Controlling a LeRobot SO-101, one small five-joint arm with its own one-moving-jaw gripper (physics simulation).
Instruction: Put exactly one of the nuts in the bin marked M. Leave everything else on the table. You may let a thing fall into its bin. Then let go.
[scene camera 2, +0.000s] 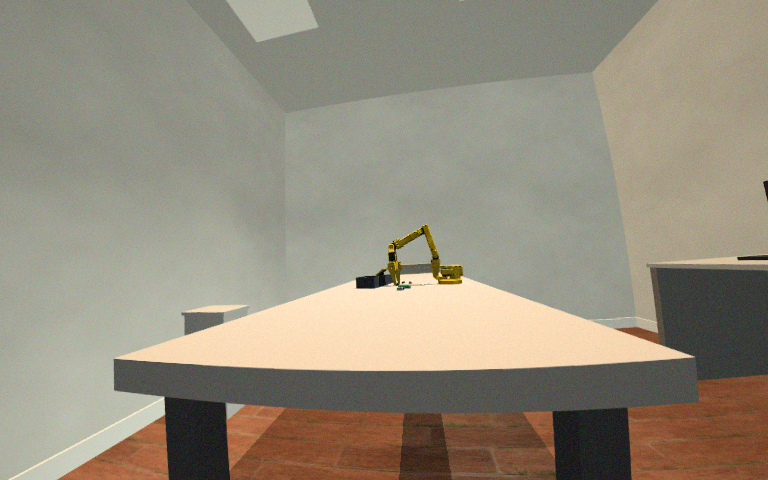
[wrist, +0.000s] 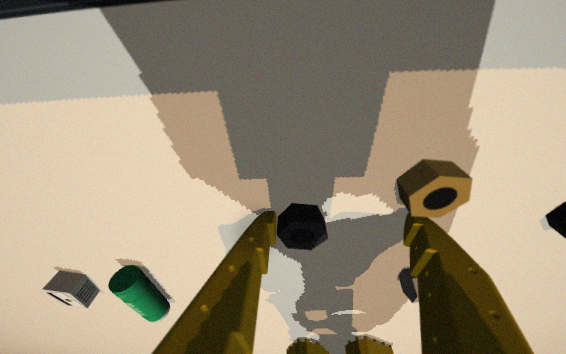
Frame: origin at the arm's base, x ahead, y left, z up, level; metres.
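Seen in the pictures: hand, tool point: (scene camera 2: 395, 284) (wrist: 275, 223); arm's base, link origin: (scene camera 2: 445, 283) (wrist: 334, 343).
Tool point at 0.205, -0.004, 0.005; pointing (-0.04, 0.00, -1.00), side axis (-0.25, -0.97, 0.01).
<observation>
Pixels of each thing's top centre, then the offset from my tool point to it, as dx, dy, dz. "*": a spot on its surface instead. Level surfaces: height alone.
- black hexagonal nut, top centre: (wrist: 302, 237) -0.005, -0.008, +0.004
- brass-coloured nut, top centre: (wrist: 439, 199) +0.002, -0.051, +0.004
- black bin, top centre: (scene camera 2: 377, 275) +0.088, -0.073, +0.041
- green cylinder, top centre: (wrist: 137, 310) -0.044, +0.098, +0.009
- small grey block, top centre: (wrist: 65, 300) -0.031, +0.144, +0.006
- dark piece, top centre: (wrist: 452, 299) -0.063, -0.066, +0.008
- black object, surface spot: (wrist: 557, 220) * -0.027, -0.099, -0.002
- table, surface height: dz -0.005
My gripper (scene camera 2: 396, 283) (wrist: 340, 220) is open, with a V-shaped gap between its jaws, low over the table. A black hexagonal nut (wrist: 301, 226) lies in the gap, close beside the left jaw's tip and well apart from the right jaw. A brass-coloured nut (wrist: 434, 189) stands just past the right jaw's tip. A black bin (scene camera 2: 367, 281) stands left of the gripper in the scene view. A dark edge, perhaps of a bin, crosses the top left of the wrist view. No letter M can be read.
A green cylinder (wrist: 140, 293) and a small grey block (wrist: 73, 288) lie left of the jaws. A dark piece (wrist: 408, 284) shows partly behind the right jaw. Another black object (wrist: 557, 220) is cut off at the right edge. All lie on the table (scene camera 2: 396, 333).
</observation>
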